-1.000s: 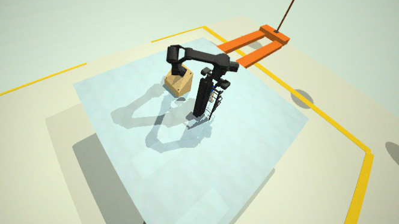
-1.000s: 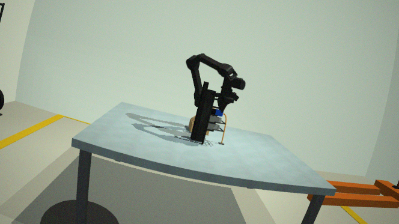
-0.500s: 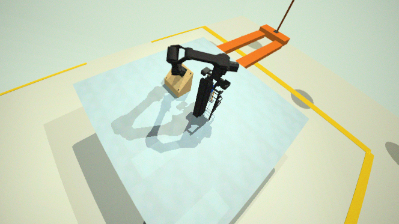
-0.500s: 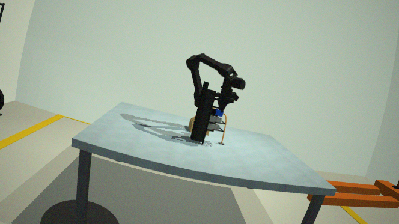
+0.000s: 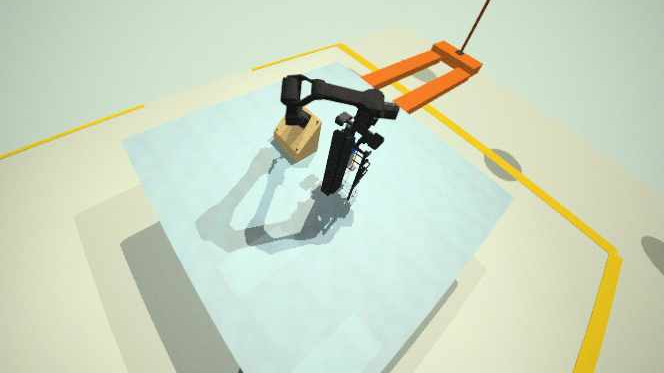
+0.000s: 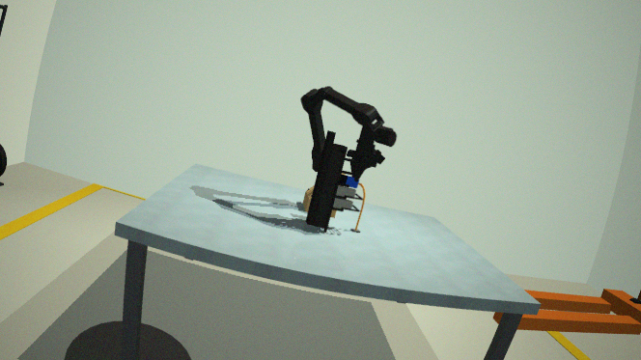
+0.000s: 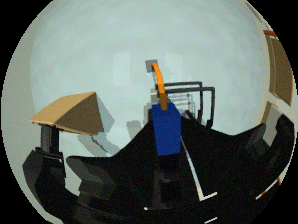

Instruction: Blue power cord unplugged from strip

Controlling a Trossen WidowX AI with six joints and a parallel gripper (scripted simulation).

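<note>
My gripper tip is now 30 mm to the left of the blue plug.
</note>
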